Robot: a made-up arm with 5 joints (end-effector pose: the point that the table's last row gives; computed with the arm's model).
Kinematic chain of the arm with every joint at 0, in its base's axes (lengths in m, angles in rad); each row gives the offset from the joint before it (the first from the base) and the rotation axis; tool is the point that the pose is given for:
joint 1: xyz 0 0 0.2 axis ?
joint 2: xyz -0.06 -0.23 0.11 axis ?
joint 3: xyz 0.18 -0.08 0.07 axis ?
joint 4: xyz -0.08 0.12 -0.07 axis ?
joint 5: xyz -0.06 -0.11 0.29 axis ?
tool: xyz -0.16 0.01 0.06
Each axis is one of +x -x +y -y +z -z.
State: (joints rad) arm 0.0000 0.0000 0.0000 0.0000 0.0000
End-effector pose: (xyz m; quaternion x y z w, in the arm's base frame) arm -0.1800 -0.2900 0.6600 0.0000 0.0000 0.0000 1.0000
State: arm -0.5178 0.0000 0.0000 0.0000 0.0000
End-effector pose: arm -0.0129 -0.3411 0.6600 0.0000 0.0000 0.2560 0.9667
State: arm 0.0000 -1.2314 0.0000 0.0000 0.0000
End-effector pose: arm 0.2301 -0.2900 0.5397 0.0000 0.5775 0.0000 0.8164
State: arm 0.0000 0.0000 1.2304 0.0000 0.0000
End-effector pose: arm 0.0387 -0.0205 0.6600 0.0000 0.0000 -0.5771 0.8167
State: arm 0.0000 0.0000 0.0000 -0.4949 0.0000
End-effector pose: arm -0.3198 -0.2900 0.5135 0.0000 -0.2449 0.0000 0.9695
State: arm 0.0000 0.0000 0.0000 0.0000 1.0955
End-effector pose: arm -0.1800 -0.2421 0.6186 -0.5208 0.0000 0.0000 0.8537
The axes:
joint 1: -z
joint 2: -y
joint 3: -z
joint 4: +y
joint 5: -x

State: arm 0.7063 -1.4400 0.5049 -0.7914 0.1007
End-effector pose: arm -0.0365 -0.0395 0.5495 -0.1451 0.3878 -0.4014 0.8170
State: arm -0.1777 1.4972 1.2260 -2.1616 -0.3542
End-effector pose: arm 0.3320 -0.0188 0.3768 0.1431 0.8904 0.4098 0.1370
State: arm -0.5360 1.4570 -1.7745 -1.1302 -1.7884
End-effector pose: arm 0.4146 -0.5958 0.6166 0.0034 -0.2232 -0.9733 0.0531
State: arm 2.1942 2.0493 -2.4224 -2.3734 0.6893
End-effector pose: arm -0.4647 0.1272 0.7176 -0.4168 -0.4532 0.4839 0.6219
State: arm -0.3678 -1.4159 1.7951 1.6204 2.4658
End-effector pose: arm 0.3353 -0.3876 0.1628 -0.1763 0.9235 0.3398 0.0244
